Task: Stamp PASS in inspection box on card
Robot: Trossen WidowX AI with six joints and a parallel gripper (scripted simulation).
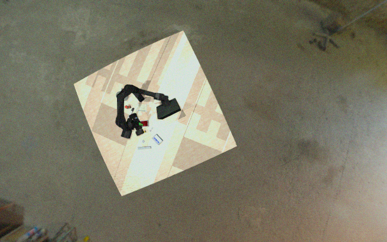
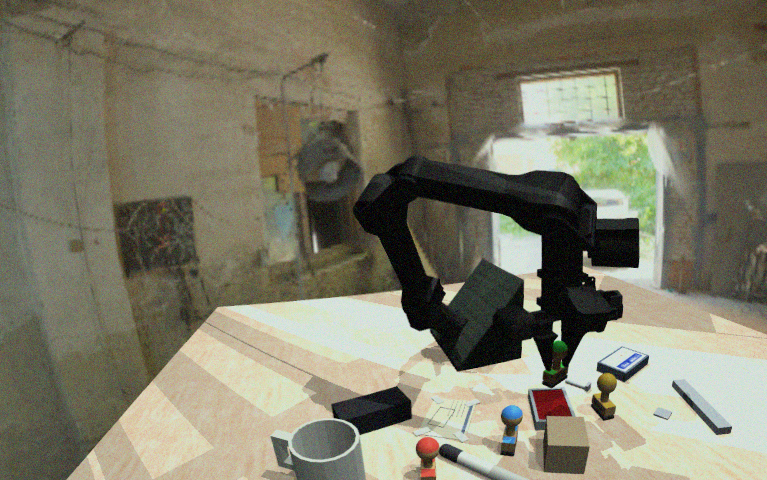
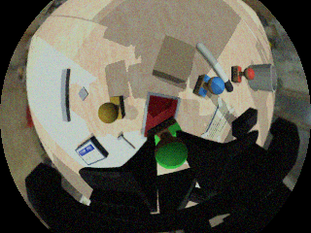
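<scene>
Now: the red ink pad 7 cm below my gripper tip. The rest, counted from my gripper tip: wooden block 10 cm ahead, 6 cm below, 4 cm to the right; green-knobbed stamp right at my gripper tip; yellow-knobbed stamp 7 cm to the left, 6 cm below, 4 cm ahead.
</scene>
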